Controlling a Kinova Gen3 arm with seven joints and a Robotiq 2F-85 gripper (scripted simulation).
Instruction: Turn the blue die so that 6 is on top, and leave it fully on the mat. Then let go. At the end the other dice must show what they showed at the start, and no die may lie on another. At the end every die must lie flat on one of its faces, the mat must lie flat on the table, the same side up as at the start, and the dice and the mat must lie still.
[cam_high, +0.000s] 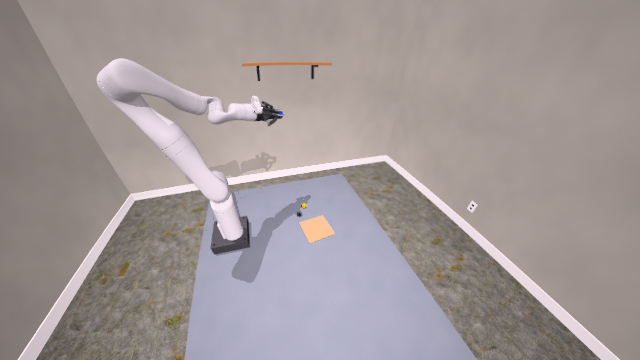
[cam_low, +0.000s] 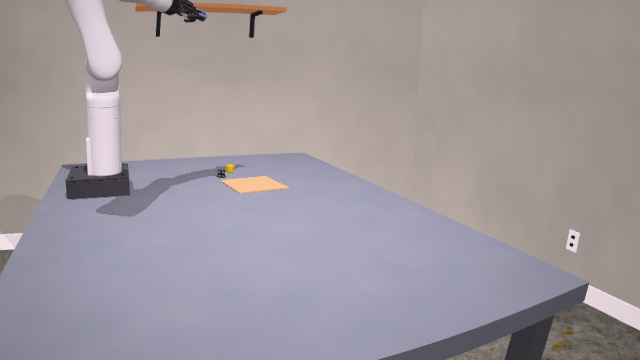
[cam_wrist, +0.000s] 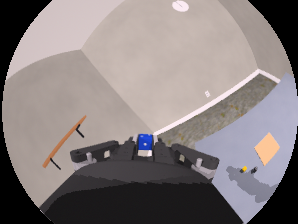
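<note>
My gripper is now 50 cm above the mat, 34 cm to the left of it and 13 cm short of it. Also, from my hand: black die (49 cm below, 23 cm to the right, 6 cm ahead); yellow die (49 cm below, 17 cm to the right, 9 cm ahead); blue die (1 cm to the left, 1 cm ahead).
</note>
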